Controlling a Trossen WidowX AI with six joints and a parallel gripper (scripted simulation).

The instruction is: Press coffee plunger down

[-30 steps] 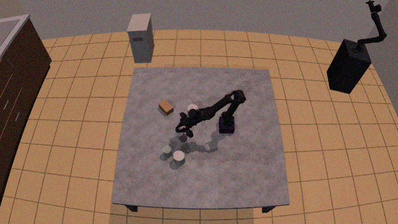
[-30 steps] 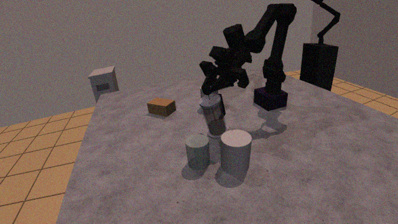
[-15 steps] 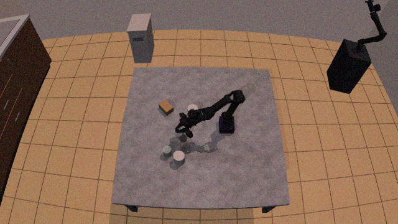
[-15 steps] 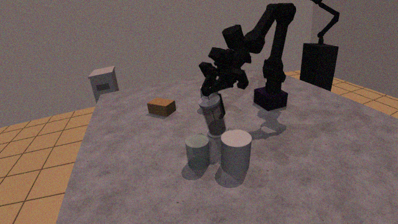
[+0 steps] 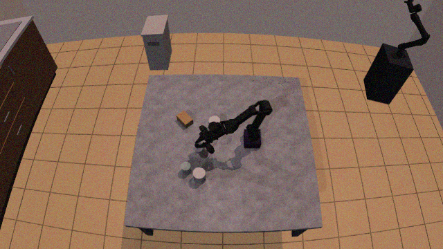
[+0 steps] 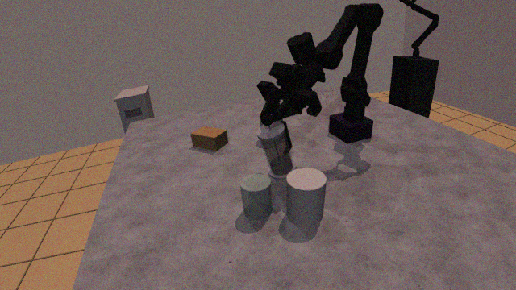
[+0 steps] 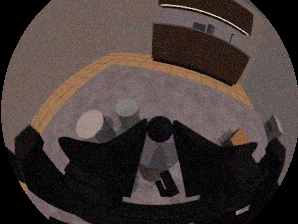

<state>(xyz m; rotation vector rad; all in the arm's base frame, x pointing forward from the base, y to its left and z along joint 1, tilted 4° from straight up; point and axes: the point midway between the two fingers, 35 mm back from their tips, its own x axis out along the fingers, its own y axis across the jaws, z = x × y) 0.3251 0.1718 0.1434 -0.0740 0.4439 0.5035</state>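
My gripper tip is 40 mm past the coffee press, 30 mm to the left of it and 80 mm above it. From my gripper tip the other things lie so: orange box (160 mm ahead, 270 mm to the right, 150 mm below); then pale green cup (50 mm ahead, 110 mm to the left, 130 mm below).
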